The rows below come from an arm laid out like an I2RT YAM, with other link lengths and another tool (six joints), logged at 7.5 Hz.
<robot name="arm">
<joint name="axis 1" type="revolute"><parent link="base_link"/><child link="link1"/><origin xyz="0 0 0.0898"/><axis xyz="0 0 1"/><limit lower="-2.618" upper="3.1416"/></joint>
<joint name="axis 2" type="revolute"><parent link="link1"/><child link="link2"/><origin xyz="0.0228 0.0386 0.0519" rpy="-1.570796 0 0"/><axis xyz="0 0 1"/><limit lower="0" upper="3.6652"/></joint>
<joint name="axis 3" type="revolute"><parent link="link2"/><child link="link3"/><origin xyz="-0.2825 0 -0.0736" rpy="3.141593 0 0"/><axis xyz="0 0 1"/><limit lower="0" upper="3.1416"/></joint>
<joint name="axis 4" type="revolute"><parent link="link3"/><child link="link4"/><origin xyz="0.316 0.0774 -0.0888"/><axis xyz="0 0 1"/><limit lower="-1.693" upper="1.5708"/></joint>
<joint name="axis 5" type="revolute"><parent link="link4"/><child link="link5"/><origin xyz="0.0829 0.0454 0.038" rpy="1.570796 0 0"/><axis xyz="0 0 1"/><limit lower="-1.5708" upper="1.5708"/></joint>
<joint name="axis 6" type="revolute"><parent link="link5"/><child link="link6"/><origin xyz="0.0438 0 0.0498" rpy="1.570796 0 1.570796"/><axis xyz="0 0 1"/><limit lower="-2.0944" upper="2.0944"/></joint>
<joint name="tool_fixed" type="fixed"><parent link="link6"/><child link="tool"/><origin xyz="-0.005 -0.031 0.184" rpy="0.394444 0 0.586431"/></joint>
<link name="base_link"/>
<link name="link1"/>
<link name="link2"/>
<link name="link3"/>
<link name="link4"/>
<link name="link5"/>
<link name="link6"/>
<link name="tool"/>
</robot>
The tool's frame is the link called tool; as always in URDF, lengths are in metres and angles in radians.
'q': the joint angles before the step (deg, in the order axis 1, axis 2, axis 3, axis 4, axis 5, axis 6). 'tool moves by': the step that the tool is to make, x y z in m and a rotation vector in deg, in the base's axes. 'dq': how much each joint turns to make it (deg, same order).
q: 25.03 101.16 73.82 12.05 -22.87 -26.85
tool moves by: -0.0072 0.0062 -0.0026 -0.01 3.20 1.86
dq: 0.17 0.13 1.68 -4.09 -2.00 0.89
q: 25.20 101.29 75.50 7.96 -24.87 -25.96
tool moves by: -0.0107 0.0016 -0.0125 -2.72 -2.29 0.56
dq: 0.78 -1.21 -2.88 1.13 1.28 -3.51
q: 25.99 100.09 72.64 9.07 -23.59 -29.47
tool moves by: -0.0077 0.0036 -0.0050 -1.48 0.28 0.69
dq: 0.64 -0.58 -0.25 -1.74 0.34 -1.26
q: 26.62 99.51 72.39 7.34 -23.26 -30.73
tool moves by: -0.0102 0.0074 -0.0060 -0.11 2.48 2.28
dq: 0.32 0.27 0.77 -2.65 -2.19 0.28
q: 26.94 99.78 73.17 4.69 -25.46 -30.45
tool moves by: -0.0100 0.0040 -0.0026 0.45 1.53 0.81
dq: 0.55 -0.74 -0.86 -0.59 -0.66 1.02
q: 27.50 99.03 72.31 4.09 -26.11 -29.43
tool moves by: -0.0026 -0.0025 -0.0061 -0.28 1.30 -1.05
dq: 0.27 -0.67 -1.02 -0.53 1.08 0.94
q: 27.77 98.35 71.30 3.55 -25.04 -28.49
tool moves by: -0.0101 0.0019 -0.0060 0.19 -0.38 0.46
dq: 0.62 -1.11 -2.70 2.04 0.15 0.06
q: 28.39 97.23 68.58 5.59 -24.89 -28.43
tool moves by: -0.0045 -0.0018 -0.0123 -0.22 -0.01 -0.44
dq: 0.29 -0.43 -2.59 2.11 0.75 0.11
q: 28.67 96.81 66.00 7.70 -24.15 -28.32
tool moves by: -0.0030 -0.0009 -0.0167 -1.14 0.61 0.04
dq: 0.16 0.44 -1.35 0.44 0.39 -0.65
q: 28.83 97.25 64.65 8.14 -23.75 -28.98
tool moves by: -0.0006 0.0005 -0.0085 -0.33 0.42 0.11
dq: 0.06 0.58 -0.44 0.45 -0.01 -0.11
